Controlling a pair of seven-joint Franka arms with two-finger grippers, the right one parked.
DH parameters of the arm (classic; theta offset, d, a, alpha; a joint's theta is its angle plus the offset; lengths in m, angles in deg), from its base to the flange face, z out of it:
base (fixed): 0 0 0 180
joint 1: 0 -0.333 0 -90
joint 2: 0 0 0 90
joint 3: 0 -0.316 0.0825 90
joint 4: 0 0 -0.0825 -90
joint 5: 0 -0.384 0 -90
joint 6: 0 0 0.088 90
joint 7: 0 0.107 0 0
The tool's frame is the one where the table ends.
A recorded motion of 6 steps. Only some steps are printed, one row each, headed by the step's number.
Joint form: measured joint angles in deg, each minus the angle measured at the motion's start. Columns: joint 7, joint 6, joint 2, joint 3, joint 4, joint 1, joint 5.
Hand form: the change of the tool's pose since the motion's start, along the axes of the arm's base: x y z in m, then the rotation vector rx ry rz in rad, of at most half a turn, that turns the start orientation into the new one. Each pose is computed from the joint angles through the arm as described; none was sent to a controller.
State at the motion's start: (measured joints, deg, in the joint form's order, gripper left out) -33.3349 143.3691 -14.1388 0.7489 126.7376 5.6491 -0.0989
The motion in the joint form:
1: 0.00 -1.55 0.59 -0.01 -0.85 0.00 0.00
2: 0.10 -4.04 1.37 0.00 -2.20 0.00 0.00
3: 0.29 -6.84 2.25 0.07 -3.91 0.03 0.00
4: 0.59 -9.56 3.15 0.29 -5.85 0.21 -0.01
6: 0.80 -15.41 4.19 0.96 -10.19 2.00 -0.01
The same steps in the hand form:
1: 0.0029 -0.0002 0.0092 0.0004 0.0019 0.0002
2: 0.0069 -0.0007 0.0225 0.0014 0.0081 -0.0018
3: 0.0118 -0.0022 0.0391 0.0019 0.0117 -0.0068
4: 0.0170 -0.0067 0.0583 0.0016 0.0096 -0.0190
6: 0.0240 -0.0326 0.0929 0.0014 0.0179 -0.0654

